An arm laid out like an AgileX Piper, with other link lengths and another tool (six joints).
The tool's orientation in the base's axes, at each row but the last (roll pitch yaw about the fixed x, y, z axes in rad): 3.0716, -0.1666, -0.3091; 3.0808, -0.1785, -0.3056; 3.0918, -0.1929, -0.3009; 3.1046, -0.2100, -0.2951; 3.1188, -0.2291, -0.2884; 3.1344, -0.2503, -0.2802; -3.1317, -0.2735, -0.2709; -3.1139, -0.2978, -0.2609
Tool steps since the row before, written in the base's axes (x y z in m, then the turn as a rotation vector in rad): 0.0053, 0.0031, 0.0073, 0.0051, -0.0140, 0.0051; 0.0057, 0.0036, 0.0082, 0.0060, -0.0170, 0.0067; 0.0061, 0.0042, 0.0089, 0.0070, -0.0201, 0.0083; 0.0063, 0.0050, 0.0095, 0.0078, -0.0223, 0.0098; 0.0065, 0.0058, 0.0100, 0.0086, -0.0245, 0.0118; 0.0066, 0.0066, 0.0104, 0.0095, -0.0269, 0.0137; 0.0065, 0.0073, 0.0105, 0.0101, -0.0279, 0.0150; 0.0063, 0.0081, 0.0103, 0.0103, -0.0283, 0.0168
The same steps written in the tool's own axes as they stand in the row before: 0.0053, -0.0041, -0.0068, 0.0098, 0.0120, -0.0027; 0.0057, -0.0047, -0.0076, 0.0119, 0.0147, -0.0038; 0.0062, -0.0054, -0.0081, 0.0140, 0.0174, -0.0049; 0.0065, -0.0063, -0.0086, 0.0157, 0.0193, -0.0060; 0.0067, -0.0072, -0.0089, 0.0175, 0.0212, -0.0076; 0.0070, -0.0081, -0.0090, 0.0194, 0.0233, -0.0090; 0.0070, -0.0089, -0.0089, 0.0206, 0.0241, -0.0100; 0.0068, -0.0097, -0.0084, 0.0214, 0.0244, -0.0117
